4 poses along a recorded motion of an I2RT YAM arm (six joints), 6.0 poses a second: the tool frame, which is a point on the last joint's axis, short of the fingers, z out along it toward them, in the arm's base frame.
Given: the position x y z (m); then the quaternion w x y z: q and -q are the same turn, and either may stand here.
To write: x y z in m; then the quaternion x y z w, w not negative. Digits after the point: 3 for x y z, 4 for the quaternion.
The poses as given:
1: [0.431 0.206 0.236 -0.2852 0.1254 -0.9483 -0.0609]
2: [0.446 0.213 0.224 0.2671 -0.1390 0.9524 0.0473]
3: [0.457 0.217 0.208 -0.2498 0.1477 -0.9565 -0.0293]
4: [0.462 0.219 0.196 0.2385 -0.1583 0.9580 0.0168]
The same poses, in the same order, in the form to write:
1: [0.431 0.206 0.236 -0.1254 0.9483 0.0609 0.2852]
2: [0.446 0.213 0.224 -0.1390 0.9524 0.0473 0.2671]
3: [0.457 0.217 0.208 -0.1477 0.9565 0.0293 0.2498]
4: [0.462 0.219 0.196 -0.1583 0.9580 0.0168 0.2385]
